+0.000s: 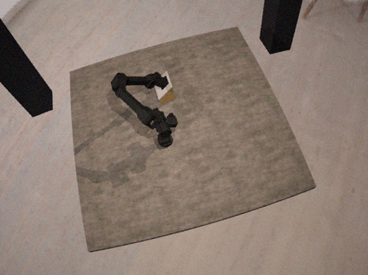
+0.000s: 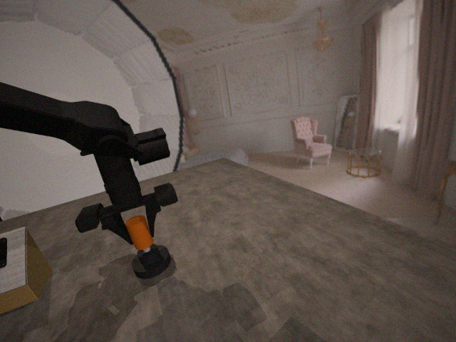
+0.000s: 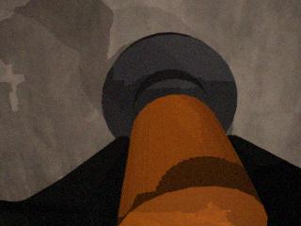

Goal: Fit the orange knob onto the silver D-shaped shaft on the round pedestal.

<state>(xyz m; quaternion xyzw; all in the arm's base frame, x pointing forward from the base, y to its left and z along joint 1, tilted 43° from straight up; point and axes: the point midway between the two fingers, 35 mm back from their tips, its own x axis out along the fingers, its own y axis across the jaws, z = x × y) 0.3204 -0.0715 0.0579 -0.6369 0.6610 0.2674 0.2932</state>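
Right now my gripper tip is 3 cm below the orange knob. The rest, counted from my gripper tip: black round pedestal: 4 cm below.
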